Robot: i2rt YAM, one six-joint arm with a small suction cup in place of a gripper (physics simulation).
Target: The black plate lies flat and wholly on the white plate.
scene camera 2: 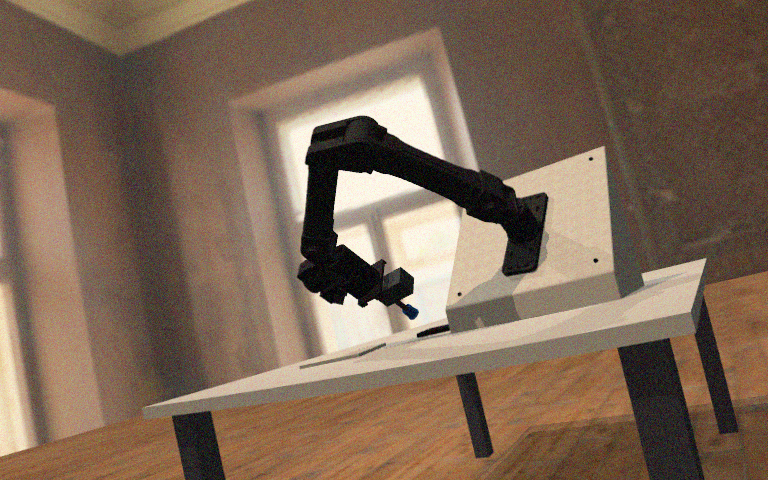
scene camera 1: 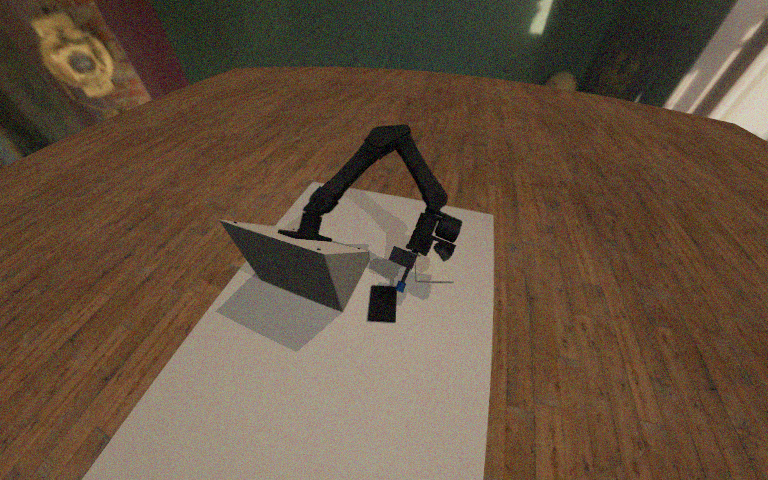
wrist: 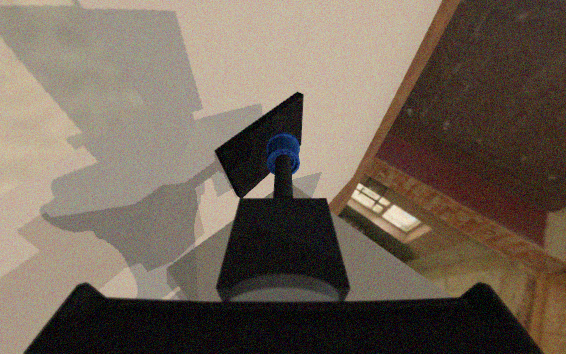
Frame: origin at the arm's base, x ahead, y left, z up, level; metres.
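Seen in the pictures: hand, its tool point: (scene camera 2: 413, 314) (scene camera 1: 399, 290) (wrist: 283, 147); arm's base, origin of its link: (scene camera 2: 526, 234) (scene camera 1: 307, 237).
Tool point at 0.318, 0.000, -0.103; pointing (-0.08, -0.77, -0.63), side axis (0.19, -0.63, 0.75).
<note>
Offsets run from my tool point to a thing's middle, as dx, dy, dz. Level surfaces: height alone.
The black plate @(-0.038, -0.038, -0.047) (scene camera 1: 381, 304) (scene camera 2: 432, 330) (wrist: 260, 146) is a thin dark square that lies flat on the white table top. My suction cup (scene camera 1: 400, 287) (scene camera 2: 411, 311) (wrist: 283, 148) is blue; it hangs a little above the plate's near corner, clear of it and holding nothing. The white plate @(+0.061, +0.187, -0.049) (scene camera 1: 436, 277) is thin and hard to tell from the table. It lies to the right of the black plate, under my wrist. The two plates lie side by side, not stacked.
A grey wedge-shaped mount (scene camera 1: 296, 263) (scene camera 2: 554, 248) carries the arm's base, just left of the black plate. The white table top @(dz -0.052) (scene camera 1: 322, 403) (scene camera 2: 425, 361) stands on dark legs over a wooden floor (scene camera 1: 580, 258); its right edge is near the white plate.
</note>
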